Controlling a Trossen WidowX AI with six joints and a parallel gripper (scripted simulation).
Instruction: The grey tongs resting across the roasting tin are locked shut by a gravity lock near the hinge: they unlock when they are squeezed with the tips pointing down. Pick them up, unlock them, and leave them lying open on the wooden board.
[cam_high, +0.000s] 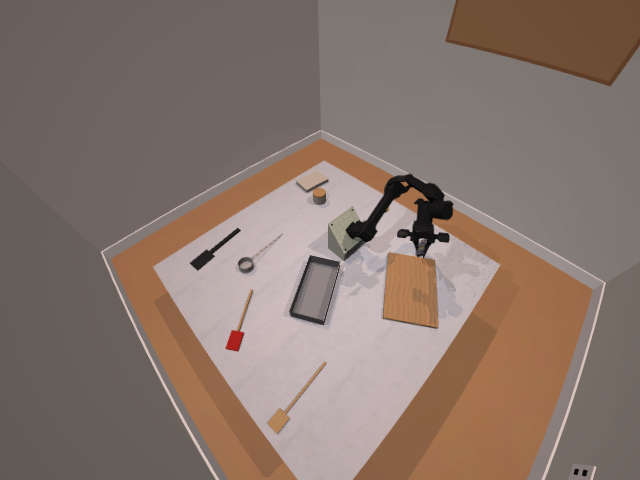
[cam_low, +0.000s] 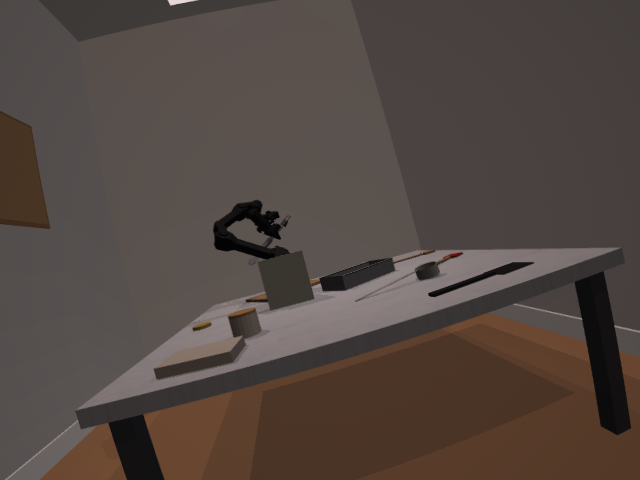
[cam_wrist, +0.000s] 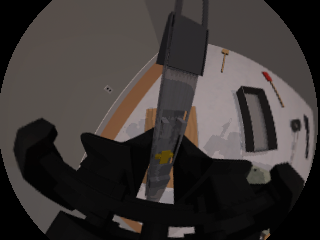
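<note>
Right now the wooden board is 30 mm behind my gripper tip, 20 mm to the left of it and 270 mm below it. From my gripper tip the other things lie so: flat block: 330 mm behind, 850 mm to the right, 260 mm below; yellow disc: 410 mm behind, 360 mm to the right, 270 mm below; cork-topped jar: 230 mm behind, 700 mm to the right, 240 mm below.
</note>
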